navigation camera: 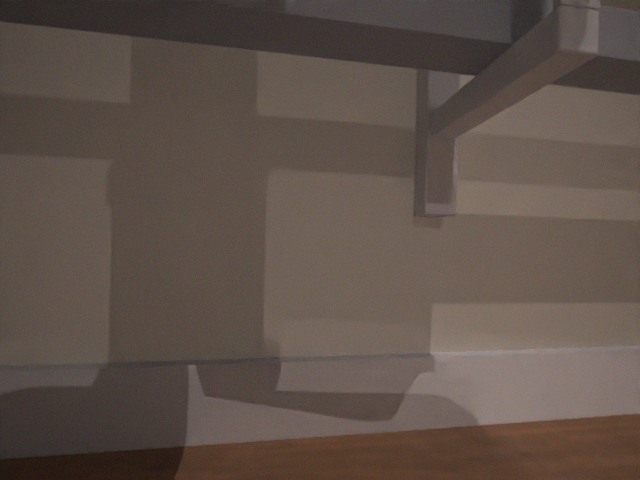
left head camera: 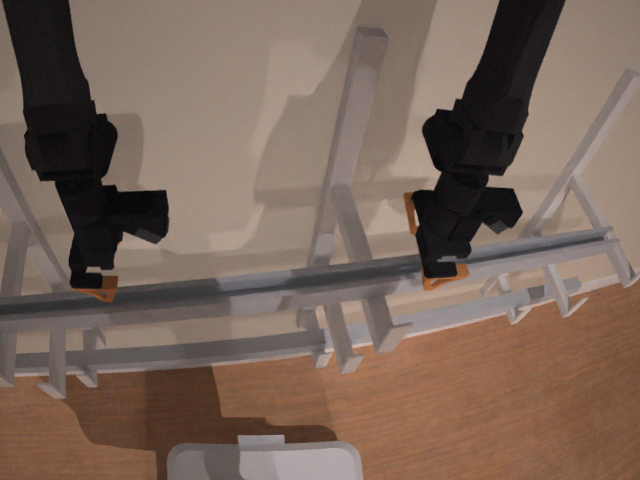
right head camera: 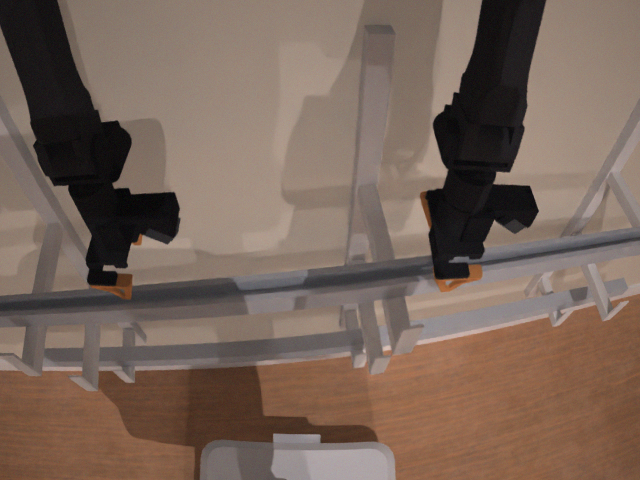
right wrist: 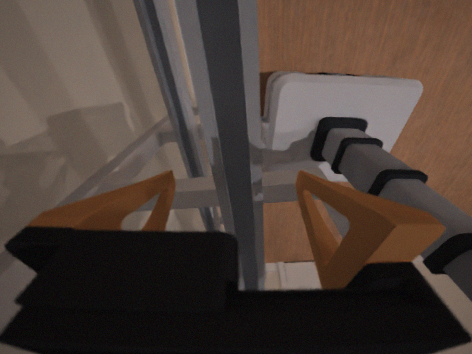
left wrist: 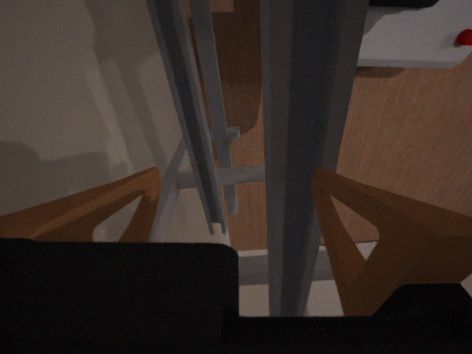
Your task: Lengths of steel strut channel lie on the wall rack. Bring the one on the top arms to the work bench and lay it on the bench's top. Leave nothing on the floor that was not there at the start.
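Places are measured from the left arm's base along level axes (x right, y back, z down), in centimetres.
Pixels of known places: left gripper, between the fingertips: (left head camera: 111, 272) (right head camera: 132, 270) (left wrist: 236, 175); right gripper, between the fingertips: (left head camera: 421, 260) (right head camera: 440, 261) (right wrist: 235, 177).
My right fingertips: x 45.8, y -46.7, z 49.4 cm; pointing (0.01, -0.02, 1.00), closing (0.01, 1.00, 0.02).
Note:
Behind a point stands the place of what it marks.
The top strut channel (left head camera: 248, 302) {x 20.5, y -41.5, z 51.2 cm} (right head camera: 289, 299) {x 24.1, y -41.9, z 51.1 cm} (left wrist: 310, 100) {x 3.1, y -40.2, z 54.4 cm} (right wrist: 230, 100) {x 50.3, y -47.3, z 54.4 cm} lies lengthwise across the top arms of the wall rack (left head camera: 356, 103) {x 36.1, y -65.9, z 35.9 cm} (right head camera: 373, 103) {x 36.3, y -65.9, z 36.1 cm}. My left gripper (left head camera: 111, 266) {x -0.2, y -45.4, z 49.9 cm} (right head camera: 126, 262) {x -0.2, y -45.4, z 49.9 cm} (left wrist: 236, 175) {x -0.2, y -45.4, z 49.9 cm} is open at the channel's left part; in its wrist view the channel runs between the fingers, overlapping the right-hand fingertip. My right gripper (left head camera: 429, 245) {x 45.8, y -46.7, z 49.4 cm} (right head camera: 442, 242) {x 45.8, y -46.7, z 49.4 cm} (right wrist: 235, 177) {x 45.8, y -46.7, z 49.4 cm} is open over the channel right of the middle upright, with the channel between its fingers. How deep the fingers reach beside the channel is hard to tell. The work bench does not show.
Another channel (left head camera: 180, 353) {x 3.8, y -52.0, z 98.5 cm} (right head camera: 206, 351) {x 1.2, y -52.0, z 98.5 cm} lies lower on the rack, near the wall. Rack arms with upturned ends stick out below the top channel. A white base (left head camera: 310, 465) {x 34.6, y -25.1, z 115.0 cm} (right head camera: 341, 465) {x 34.2, y -25.2, z 115.0 cm} (right wrist: 350, 95) {x 42.0, y -0.4, z 115.0 cm} stands on the wooden floor before the rack. A pale skirting board (navigation camera: 516, 387) {x 48.5, y -69.0, z 136.4 cm} runs along the wall's foot.

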